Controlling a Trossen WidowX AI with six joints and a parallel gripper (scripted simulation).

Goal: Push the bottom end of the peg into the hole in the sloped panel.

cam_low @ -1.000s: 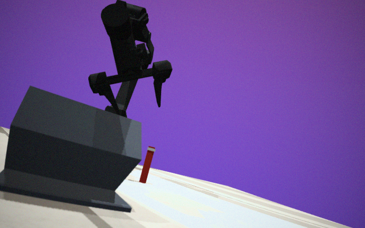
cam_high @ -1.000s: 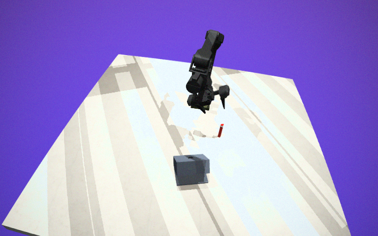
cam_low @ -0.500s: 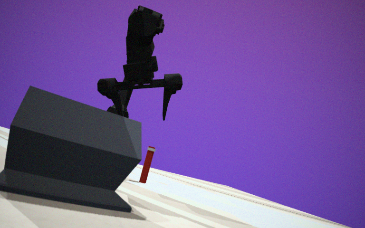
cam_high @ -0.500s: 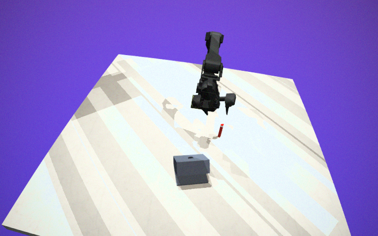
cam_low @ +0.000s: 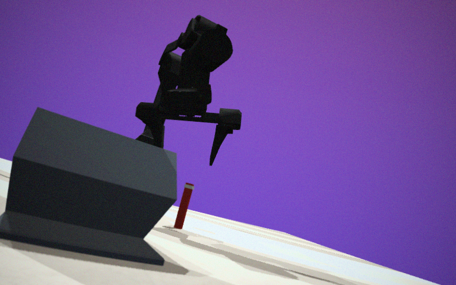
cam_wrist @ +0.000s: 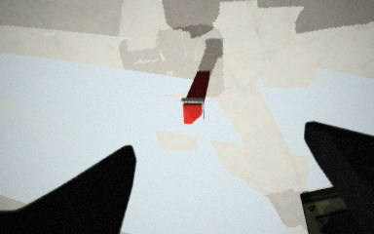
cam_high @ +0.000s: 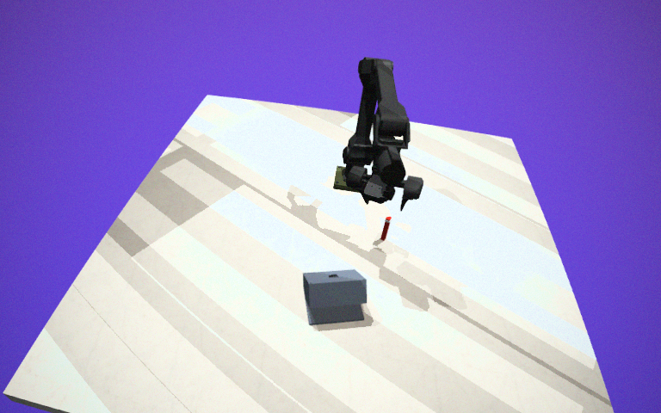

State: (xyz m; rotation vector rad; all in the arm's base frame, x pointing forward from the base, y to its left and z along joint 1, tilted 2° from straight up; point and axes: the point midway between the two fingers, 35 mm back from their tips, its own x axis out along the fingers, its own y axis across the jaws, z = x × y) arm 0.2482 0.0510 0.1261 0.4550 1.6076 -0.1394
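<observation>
My gripper tip is 10 mm short of the red peg, 20 mm to the right of it and 60 mm above it. Also, from my gripper tip: grey sloped panel block: 220 mm ahead, 130 mm to the right, 70 mm below; flat grey base plate: 230 mm ahead, 120 mm to the right, 110 mm below.
</observation>
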